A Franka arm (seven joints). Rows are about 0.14 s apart.
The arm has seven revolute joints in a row. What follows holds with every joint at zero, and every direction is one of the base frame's.
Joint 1 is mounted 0.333 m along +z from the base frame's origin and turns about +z.
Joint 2 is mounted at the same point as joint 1 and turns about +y.
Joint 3 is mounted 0.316 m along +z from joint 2 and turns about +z.
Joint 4 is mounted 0.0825 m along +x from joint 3 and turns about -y.
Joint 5 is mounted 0.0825 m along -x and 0.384 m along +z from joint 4 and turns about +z.
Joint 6 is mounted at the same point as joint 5 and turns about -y.
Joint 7 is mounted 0.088 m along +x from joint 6 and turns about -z.
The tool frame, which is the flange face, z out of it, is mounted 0.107 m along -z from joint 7; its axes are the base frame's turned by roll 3.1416, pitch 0 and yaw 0 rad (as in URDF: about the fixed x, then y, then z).
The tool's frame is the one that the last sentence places.
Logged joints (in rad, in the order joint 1, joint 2, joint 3, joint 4, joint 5, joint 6, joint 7), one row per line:
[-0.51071, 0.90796, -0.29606, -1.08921, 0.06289, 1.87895, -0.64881]
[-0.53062, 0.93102, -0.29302, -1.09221, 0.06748, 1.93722, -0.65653]
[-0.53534, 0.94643, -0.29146, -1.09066, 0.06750, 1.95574, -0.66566]
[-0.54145, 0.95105, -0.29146, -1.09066, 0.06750, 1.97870, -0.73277]
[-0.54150, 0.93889, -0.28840, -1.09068, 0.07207, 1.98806, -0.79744]
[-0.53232, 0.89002, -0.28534, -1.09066, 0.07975, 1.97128, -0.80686]
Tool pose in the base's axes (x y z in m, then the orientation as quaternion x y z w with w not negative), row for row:
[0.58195, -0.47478, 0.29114, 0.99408, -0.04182, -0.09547, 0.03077]
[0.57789, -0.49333, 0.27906, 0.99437, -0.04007, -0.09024, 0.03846]
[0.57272, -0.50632, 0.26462, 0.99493, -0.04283, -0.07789, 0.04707]
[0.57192, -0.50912, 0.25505, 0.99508, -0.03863, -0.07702, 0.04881]
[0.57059, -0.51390, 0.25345, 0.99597, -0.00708, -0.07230, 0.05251]
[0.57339, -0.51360, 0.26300, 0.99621, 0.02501, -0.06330, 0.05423]
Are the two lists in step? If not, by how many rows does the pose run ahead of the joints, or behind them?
The pose runs 1 row behind the joints: the pose in row i belongs to the joints in row i - 1.
